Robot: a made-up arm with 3 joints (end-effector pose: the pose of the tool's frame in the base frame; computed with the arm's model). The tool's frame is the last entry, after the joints. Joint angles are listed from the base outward.
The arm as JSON. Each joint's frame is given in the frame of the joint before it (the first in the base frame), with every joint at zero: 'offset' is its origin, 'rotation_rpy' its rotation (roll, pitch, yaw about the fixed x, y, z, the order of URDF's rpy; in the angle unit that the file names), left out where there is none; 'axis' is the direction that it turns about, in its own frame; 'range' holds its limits. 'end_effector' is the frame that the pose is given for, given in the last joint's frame.
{
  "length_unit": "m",
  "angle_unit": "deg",
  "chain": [
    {
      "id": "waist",
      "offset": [
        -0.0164,
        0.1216,
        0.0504
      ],
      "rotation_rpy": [
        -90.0,
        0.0,
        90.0
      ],
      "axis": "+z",
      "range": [
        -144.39,
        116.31
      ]
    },
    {
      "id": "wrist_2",
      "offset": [
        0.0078,
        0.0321,
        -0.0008
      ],
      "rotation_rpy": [
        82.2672,
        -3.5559,
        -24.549
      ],
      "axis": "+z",
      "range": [
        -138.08,
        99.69
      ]
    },
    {
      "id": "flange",
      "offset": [
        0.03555,
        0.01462,
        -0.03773
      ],
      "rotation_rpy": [
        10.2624,
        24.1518,
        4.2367
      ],
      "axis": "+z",
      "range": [
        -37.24,
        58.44
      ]
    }
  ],
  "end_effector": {
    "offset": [
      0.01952,
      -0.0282,
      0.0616
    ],
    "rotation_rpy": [
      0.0,
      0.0,
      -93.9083
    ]
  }
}
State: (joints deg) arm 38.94 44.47 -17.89
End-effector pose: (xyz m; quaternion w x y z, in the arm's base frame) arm -0.0510 0.1727 0.0079 0.9034 -0.3465 -0.0913 0.2356
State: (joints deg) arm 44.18 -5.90 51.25
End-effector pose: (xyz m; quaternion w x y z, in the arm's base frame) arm -0.0177 0.1930 -0.0056 0.8587 -0.3317 0.1620 0.3554
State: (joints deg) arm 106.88 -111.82 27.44
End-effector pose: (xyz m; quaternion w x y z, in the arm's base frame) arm 0.0650 0.0969 0.0894 0.5823 -0.4656 -0.2882 -0.6009
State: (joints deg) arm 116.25 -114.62 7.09
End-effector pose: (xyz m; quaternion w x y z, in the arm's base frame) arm 0.0531 0.1038 0.1037 0.4237 -0.4264 -0.4298 -0.6738
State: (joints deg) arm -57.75 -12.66 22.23
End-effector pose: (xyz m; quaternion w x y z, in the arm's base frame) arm 0.0084 0.1575 0.1244 0.8594 0.5007 -0.0084 0.1032
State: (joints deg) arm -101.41 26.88 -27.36
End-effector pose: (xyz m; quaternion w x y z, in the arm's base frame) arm -0.0260 0.1026 0.1155 0.6354 0.7649 -0.0436 -0.0963
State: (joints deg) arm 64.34 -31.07 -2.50
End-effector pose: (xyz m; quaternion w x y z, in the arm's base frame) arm 0.0385 0.1497 0.0021 0.8288 -0.4817 -0.0435 -0.2815
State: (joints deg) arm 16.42 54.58 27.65
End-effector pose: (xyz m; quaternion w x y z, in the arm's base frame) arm -0.0864 0.1742 0.0185 0.7416 -0.2138 -0.0828 0.6304
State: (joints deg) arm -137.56 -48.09 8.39
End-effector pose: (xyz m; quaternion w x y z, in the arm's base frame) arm 0.0536 0.0892 0.0805 0.2768 0.8982 0.3381 0.0472
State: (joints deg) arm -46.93 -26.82 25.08
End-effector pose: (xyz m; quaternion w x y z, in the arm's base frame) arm 0.0271 0.1662 0.1102 0.8920 0.4434 0.0777 0.0424
